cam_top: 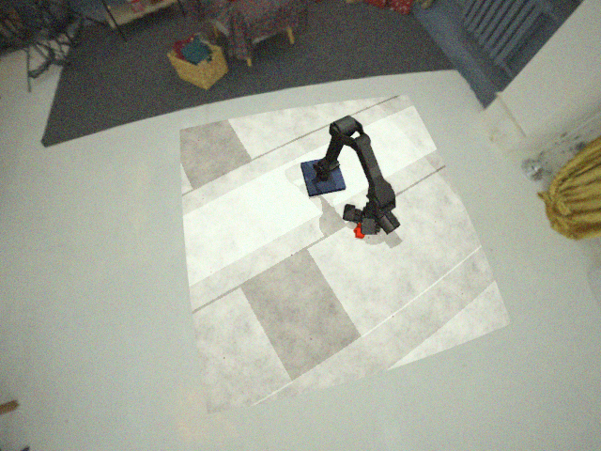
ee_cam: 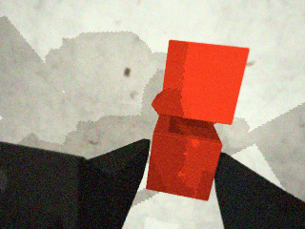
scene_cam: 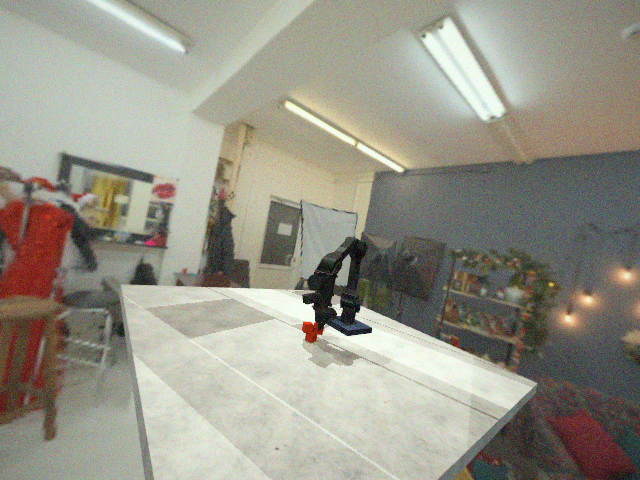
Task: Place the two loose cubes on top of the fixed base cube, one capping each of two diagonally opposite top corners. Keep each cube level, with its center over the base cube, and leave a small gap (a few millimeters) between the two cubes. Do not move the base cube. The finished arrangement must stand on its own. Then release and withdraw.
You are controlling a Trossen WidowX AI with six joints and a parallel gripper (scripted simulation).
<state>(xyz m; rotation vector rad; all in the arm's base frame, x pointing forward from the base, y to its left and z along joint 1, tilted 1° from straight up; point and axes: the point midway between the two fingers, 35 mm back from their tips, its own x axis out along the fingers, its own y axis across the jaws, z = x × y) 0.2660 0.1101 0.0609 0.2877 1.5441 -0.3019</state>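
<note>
My gripper tip is now right at the red cube.
</note>
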